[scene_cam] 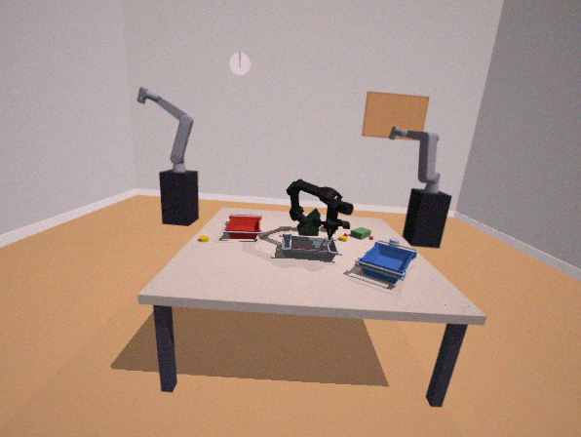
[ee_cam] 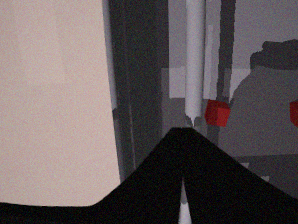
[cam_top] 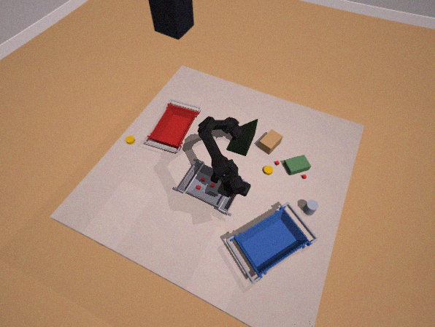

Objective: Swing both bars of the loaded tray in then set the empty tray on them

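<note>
My gripper tip is now 250 mm past the red tray, 500 mm to the left of it and 40 mm above it. Round my gripper tip: grey cylinder: 140 mm behind, 390 mm to the left, 50 mm below; green block: 360 mm behind, 240 mm to the left, 70 mm below; tan box: 430 mm behind, 50 mm to the left, 60 mm below.
</note>
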